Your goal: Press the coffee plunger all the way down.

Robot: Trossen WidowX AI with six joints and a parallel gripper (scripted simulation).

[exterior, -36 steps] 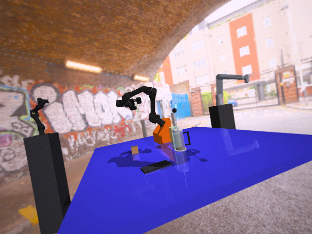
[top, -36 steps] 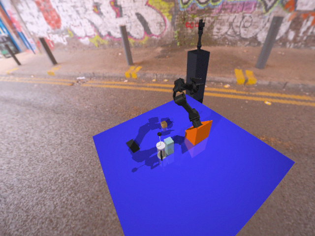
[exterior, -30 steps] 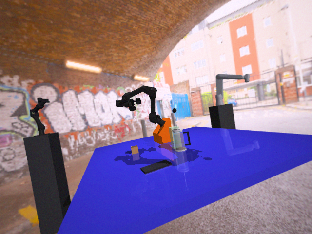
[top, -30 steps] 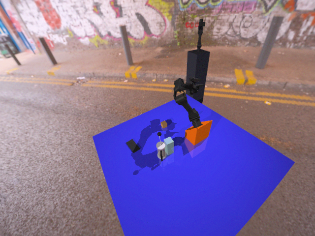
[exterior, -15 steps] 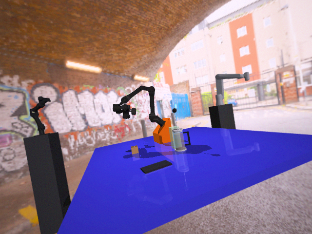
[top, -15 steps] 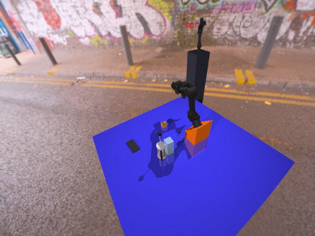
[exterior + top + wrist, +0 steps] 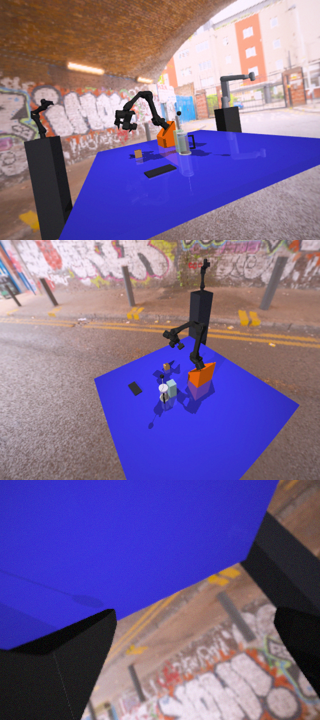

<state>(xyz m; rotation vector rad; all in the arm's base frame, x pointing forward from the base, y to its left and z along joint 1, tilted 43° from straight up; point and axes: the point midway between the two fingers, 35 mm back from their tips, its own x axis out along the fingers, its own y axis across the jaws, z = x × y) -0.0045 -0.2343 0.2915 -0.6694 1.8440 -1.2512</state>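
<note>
My gripper tip is 410 mm to the right of the glass coffee press, 390 mm short of it and 60 mm above it. Also, from my gripper tip: small tan cube: 210 mm ahead, 170 mm below, 90 mm to the left; pale teal box: 390 mm to the left, 310 mm ahead, 120 mm below.
</note>
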